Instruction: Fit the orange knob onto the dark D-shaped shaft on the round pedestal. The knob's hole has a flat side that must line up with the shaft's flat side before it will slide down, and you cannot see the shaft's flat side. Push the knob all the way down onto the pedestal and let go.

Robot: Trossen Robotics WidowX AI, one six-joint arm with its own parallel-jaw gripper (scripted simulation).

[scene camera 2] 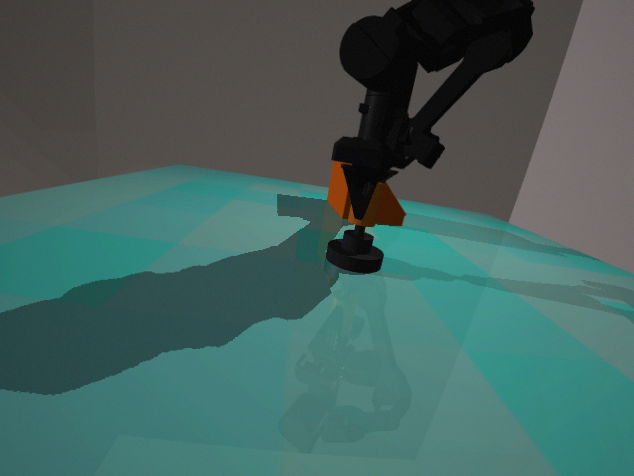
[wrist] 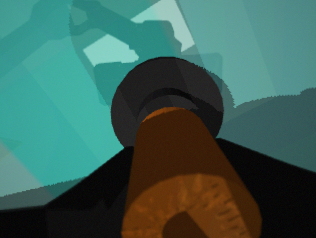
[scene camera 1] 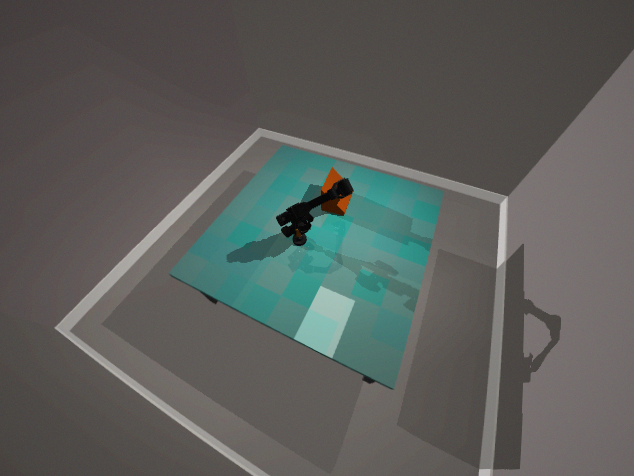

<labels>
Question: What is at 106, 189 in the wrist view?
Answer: The gripper.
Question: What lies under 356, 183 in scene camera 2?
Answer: The gripper.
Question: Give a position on a pedestal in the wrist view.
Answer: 161, 82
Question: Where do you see an orange knob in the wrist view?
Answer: At 179, 174
</labels>
